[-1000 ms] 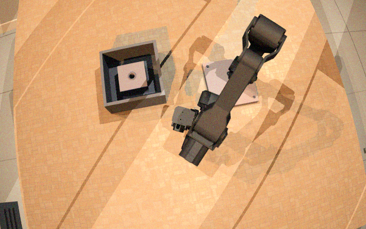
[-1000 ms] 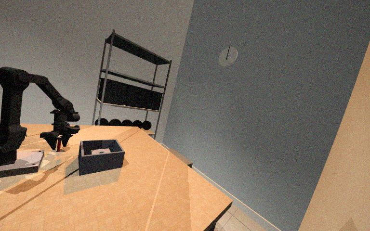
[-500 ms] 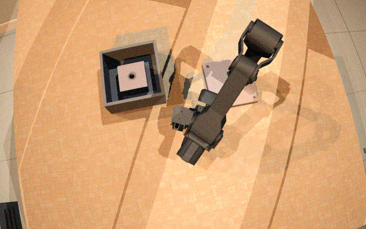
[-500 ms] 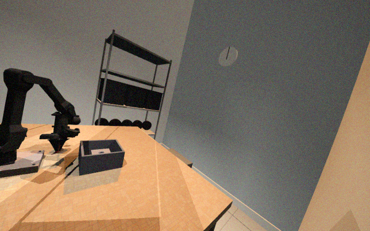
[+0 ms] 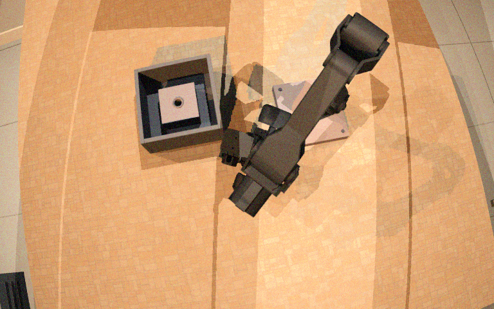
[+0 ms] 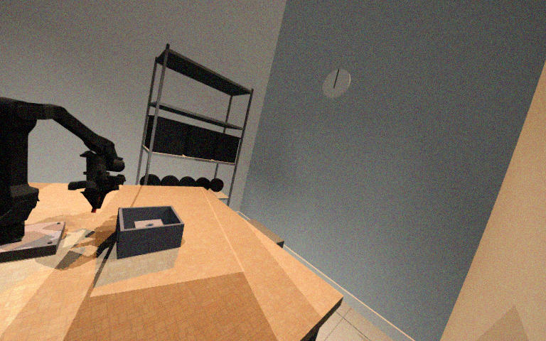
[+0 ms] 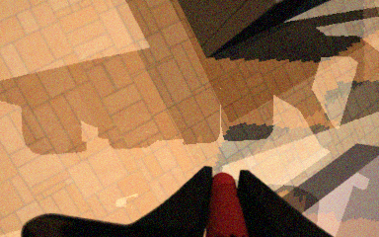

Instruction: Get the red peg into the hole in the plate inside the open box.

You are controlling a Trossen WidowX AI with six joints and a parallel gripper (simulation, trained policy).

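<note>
The grey box lies 12 cm ahead of my gripper tip, 17 cm to the right of it and 5 cm below it. From my gripper tip the other things lie so: red peg (1 cm to the left, 2 cm above).
</note>
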